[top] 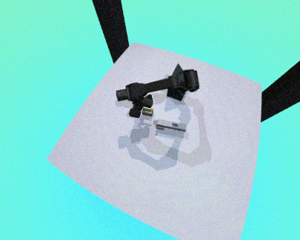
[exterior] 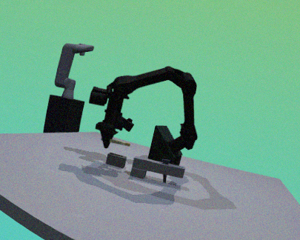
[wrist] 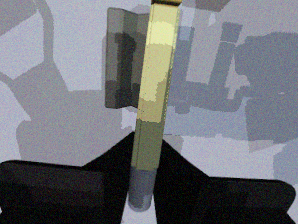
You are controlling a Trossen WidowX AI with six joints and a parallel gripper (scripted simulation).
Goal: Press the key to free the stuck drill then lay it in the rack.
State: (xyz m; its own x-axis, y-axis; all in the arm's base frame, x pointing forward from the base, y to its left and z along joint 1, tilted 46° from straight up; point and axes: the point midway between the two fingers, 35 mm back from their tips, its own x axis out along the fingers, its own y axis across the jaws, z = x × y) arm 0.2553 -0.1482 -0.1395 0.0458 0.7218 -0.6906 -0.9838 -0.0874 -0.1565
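Now: the drill 10 mm behind my gripper tip, 40 mm to the left of it and 30 mm above it. From my gripper tip the other things lie so: key (20 mm ahead, 250 mm to the left, 10 mm below); then rack (20 mm behind, 40 mm to the left, 40 mm below).
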